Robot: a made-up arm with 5 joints.
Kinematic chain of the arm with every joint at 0, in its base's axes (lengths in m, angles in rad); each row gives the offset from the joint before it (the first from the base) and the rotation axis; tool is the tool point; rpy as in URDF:
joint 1: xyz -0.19 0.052 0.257 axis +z
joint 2: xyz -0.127 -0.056 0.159 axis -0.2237 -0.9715 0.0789
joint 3: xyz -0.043 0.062 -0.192 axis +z
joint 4: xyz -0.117 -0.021 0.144 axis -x
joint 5: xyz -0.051 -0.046 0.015 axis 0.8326 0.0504 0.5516
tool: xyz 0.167 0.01 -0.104 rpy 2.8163 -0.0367 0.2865
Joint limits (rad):
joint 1: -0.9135..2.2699
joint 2: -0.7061..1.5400
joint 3: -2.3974..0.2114
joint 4: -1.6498..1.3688
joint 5: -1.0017..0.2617
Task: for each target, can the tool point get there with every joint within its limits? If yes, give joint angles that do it. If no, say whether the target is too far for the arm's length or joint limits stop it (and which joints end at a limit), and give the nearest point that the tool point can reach.
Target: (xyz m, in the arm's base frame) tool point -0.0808 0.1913 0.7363
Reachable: no: joint limits stop it (at a limit: joint 1, joint 2, joint 3, joint 5) | nearest point -0.1798 0.2062 0.5872 | short by 0.180 m
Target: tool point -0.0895 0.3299 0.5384
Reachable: no: joint limits stop it (at a limit: joint 1, joint 2, joint 3, joint 5) | nearest point -0.1814 0.3243 0.5533 | short by 0.093 m
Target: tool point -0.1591 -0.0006 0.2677
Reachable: yes | joints -0.1612 1.3329 -1.4029 -0.9319 -0.5587
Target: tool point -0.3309 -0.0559 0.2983
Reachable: yes | joints -0.3937 0.6758 0.0091 -0.0814 -0.5168
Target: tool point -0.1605 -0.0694 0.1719
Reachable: yes | joints 1.4393 0.4410 -0.5333 -1.2216 -0.8688
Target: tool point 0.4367 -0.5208 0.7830
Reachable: no: too far | nearest point 0.0634 -0.2148 0.5198 | short by 0.550 m
